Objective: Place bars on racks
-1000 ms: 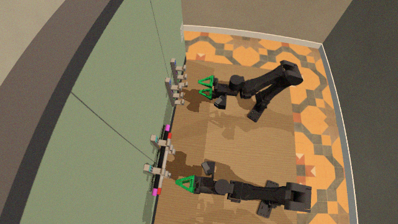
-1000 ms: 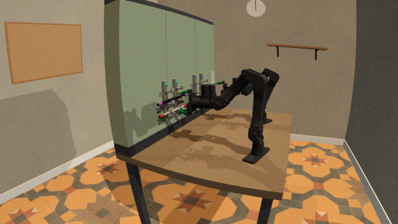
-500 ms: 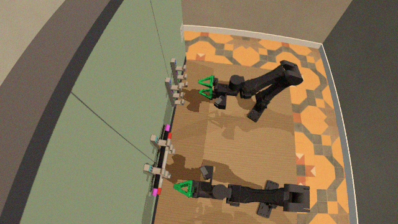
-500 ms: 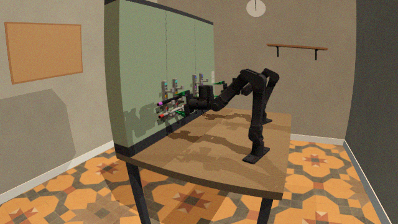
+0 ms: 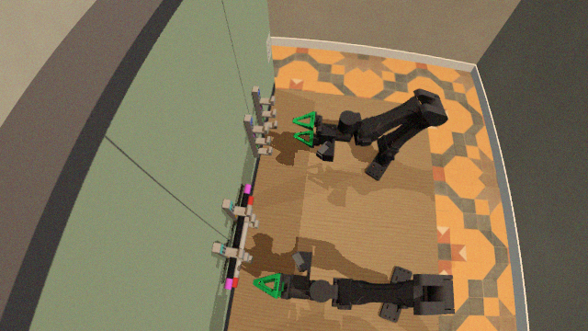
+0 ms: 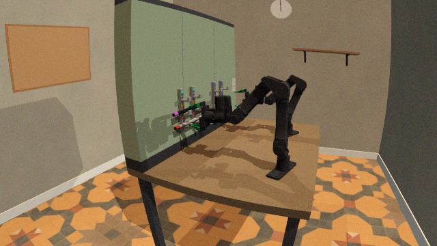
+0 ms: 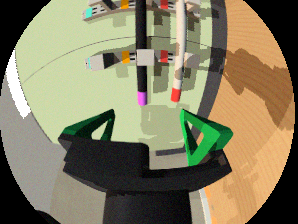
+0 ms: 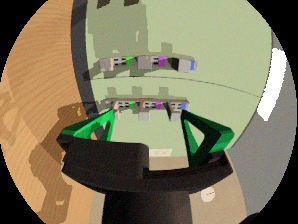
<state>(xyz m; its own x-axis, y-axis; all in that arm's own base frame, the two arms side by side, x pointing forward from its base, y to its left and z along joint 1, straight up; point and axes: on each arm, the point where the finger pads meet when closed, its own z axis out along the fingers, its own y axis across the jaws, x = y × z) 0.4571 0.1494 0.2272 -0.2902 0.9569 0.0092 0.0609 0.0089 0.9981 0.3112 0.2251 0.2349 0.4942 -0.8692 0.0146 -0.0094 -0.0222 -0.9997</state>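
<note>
Right now the bar is 14 cm to the right of my left hand, 7 cm ahead of it and 1 cm above it. Round my left hand: green wall panel: 33 cm to the right, 20 cm above, 14 cm ahead.
</note>
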